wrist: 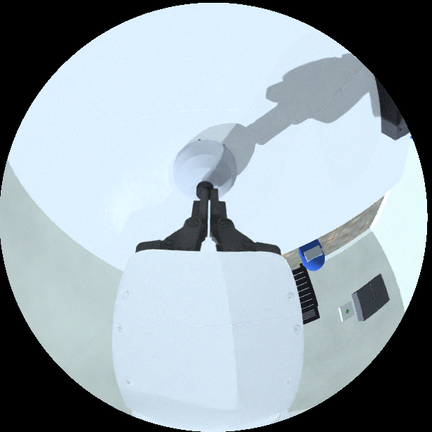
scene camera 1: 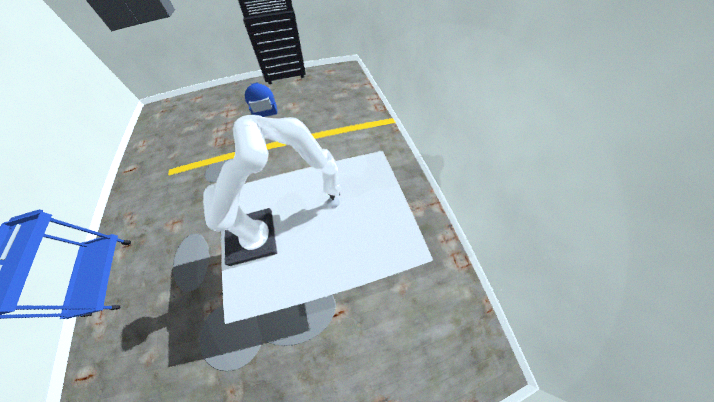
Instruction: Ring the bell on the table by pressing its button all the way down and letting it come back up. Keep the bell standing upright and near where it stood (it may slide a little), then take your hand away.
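The pale, round bell stands upright on the white table. Its dark button shows at the top middle of the dome in the wrist view. My gripper is shut and empty, pointing down over the bell. In the wrist view its fingertips overlap the near edge of the button and hide part of it. Whether the tips touch the button, and how far down the button is, I cannot tell. The arm's shadow falls across the right side of the bell.
The arm's dark base plate stands on the table at its left edge in the scene view. Beyond the table are a blue welding helmet, a black drawer cabinet and a blue cart.
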